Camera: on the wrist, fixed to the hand. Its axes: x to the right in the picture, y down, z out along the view.
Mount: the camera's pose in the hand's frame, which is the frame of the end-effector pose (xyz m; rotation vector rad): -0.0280 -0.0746 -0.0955 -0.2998 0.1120 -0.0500
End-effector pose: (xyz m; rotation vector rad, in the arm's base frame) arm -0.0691 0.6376 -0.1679 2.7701 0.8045 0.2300
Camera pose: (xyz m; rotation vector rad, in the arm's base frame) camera -0.1510 0.7016 -0.0996 2.4712 0.7923 0.4598
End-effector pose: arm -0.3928 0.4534 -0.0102 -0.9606 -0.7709 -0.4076
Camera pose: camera -0.4197 0.3324 -0.0206 -1.1887 -0.6432 -0.6279
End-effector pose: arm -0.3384 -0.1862 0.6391 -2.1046 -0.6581 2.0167
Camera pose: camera -0.2602 -0.1132 0.7026 2.3135 1.0377 -1.8541
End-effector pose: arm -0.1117 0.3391 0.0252 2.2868 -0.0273 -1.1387
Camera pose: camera -0.0762 0.4551 0.0526 2.0877 0.2300 -0.9650
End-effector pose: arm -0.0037 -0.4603 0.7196 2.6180 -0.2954 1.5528
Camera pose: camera -0.0834 -0.3677 0.7431 2.2861 -0.4148 1.5003
